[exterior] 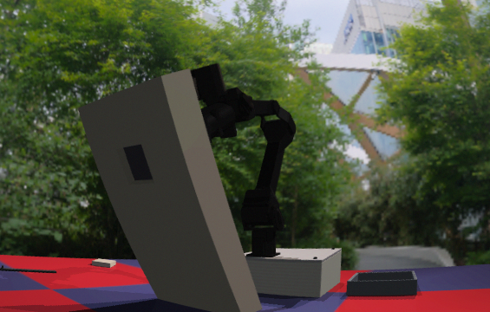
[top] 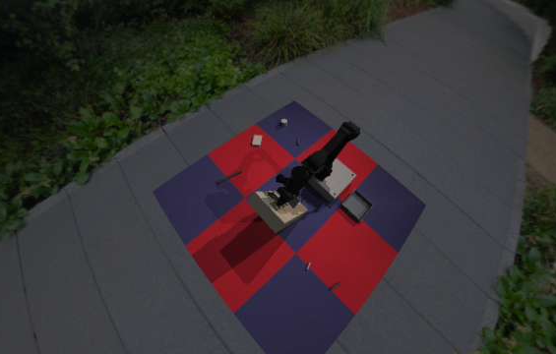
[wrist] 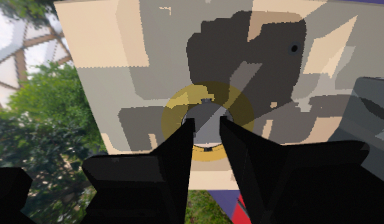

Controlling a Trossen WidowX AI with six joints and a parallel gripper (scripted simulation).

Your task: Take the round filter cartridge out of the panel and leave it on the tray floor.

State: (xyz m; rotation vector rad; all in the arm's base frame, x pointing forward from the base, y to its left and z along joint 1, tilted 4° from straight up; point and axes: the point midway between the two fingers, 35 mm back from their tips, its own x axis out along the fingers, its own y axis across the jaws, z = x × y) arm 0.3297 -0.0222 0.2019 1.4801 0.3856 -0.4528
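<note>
The round grey filter cartridge is 1 cm below my gripper tip and 1 cm ahead of it. Also, from my gripper tip: dark grey tray: 41 cm behind, 31 cm to the left, 24 cm below; small tan block: 49 cm to the right, 32 cm behind, 24 cm below; tan service panel: 8 cm below, 4 cm behind.
</note>
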